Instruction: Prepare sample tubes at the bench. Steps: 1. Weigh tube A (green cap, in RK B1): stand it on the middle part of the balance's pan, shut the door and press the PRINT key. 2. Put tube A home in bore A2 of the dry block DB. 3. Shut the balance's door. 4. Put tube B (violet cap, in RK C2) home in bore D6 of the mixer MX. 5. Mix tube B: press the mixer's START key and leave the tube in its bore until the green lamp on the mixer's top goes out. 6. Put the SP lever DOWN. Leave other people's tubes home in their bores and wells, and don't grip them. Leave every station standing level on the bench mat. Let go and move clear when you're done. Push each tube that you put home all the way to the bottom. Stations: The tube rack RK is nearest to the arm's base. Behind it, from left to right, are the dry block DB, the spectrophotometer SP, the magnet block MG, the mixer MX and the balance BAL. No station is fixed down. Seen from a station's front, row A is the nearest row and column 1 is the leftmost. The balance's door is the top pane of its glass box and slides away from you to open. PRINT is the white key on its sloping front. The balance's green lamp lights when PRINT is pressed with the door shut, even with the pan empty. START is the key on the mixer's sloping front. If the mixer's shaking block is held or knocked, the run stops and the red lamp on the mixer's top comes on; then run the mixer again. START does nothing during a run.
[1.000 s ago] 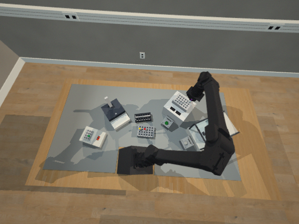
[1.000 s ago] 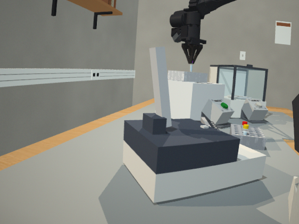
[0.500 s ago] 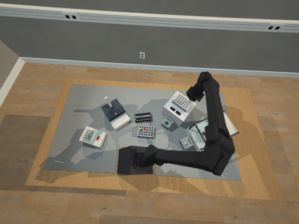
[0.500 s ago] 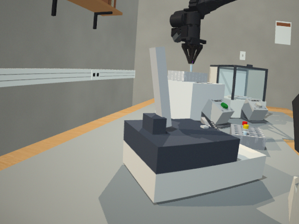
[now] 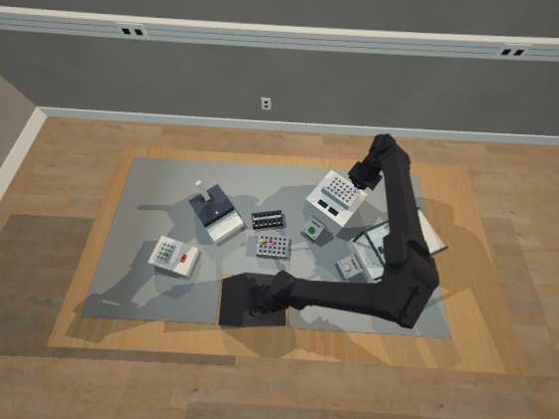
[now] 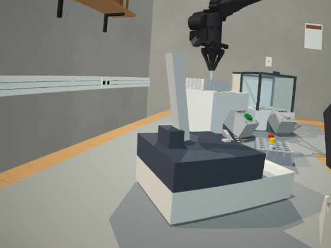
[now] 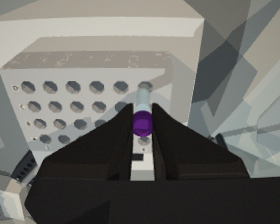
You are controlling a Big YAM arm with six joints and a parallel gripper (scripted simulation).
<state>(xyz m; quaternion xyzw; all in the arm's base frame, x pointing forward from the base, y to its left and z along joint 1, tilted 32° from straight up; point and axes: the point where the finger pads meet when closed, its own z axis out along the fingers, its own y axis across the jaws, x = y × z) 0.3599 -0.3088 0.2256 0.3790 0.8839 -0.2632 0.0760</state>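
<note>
The violet-capped tube B lies 2 cm below my hand. Round my hand: balance door 24 cm behind, 5 cm to the right; then mixer block 6 cm below, 5 cm to the left, 1 cm ahead; then green start key 18 cm to the left, 14 cm below, 11 cm behind.
</note>
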